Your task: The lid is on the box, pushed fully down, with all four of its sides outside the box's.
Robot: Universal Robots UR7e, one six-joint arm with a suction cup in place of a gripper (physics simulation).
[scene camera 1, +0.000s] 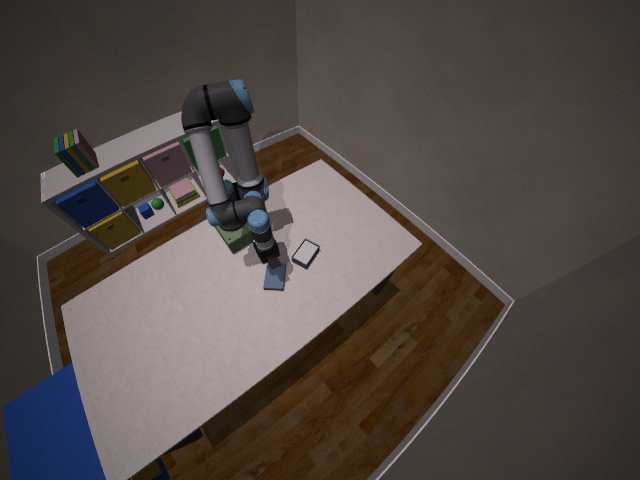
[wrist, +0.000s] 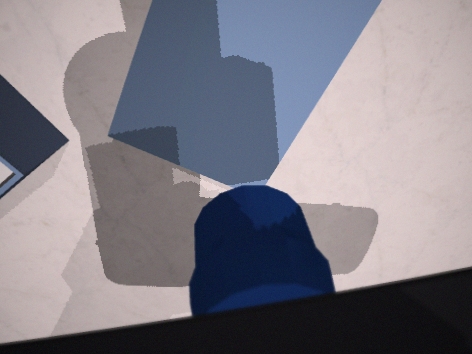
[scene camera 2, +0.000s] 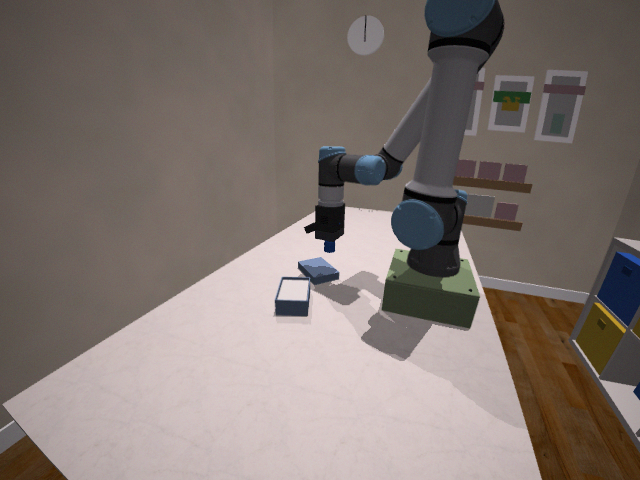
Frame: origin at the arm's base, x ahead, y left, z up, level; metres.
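Seen in the pictures: hand, its tool point: [wrist: 250, 234] [scene camera 2: 329, 250]; arm's base, origin of its link: [scene camera 2: 432, 265].
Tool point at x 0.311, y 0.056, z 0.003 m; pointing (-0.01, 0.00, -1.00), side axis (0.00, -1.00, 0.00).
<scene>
Pixels of each thing's top centre, then the offset from my tool point to it. Level surfaces: height alone.
- blue lid, centre of its top: [wrist: 242, 57] [scene camera 2: 317, 266] [scene camera 1: 274, 275] dx +0.046, dy -0.010, dz -0.072 m
- dark blue box, centre of its top: [scene camera 2: 293, 287] [scene camera 1: 305, 251] dx +0.023, dy +0.176, dz -0.051 m
- white table, height of its surface: dz -0.099 m
The blue lid [scene camera 1: 275, 279] [scene camera 2: 316, 267] [wrist: 245, 105] lies flat on the table, closed face up, apart from the box. The dark blue box [scene camera 1: 299, 264] [scene camera 2: 292, 308] [wrist: 32, 137] stands upright beside it, uncovered, with a pale inside. My gripper [scene camera 2: 329, 251] [wrist: 248, 197], a dark blue suction cup, is open and holds nothing. It hangs above the table near the lid's arm-side end, with a gap below it in scene camera 2. In the wrist view the cup covers the lid's near corner. In scene camera 1 the wrist hides the cup.
The white table [scene camera 1: 180, 335] [scene camera 2: 206, 387] bears the green arm base [scene camera 1: 235, 241] [scene camera 2: 429, 304], behind the lid and box. A shelf unit [scene camera 1: 124, 146] with coloured bins stands behind the table. A blue surface [scene camera 1: 49, 423] lies off the table's left end.
</scene>
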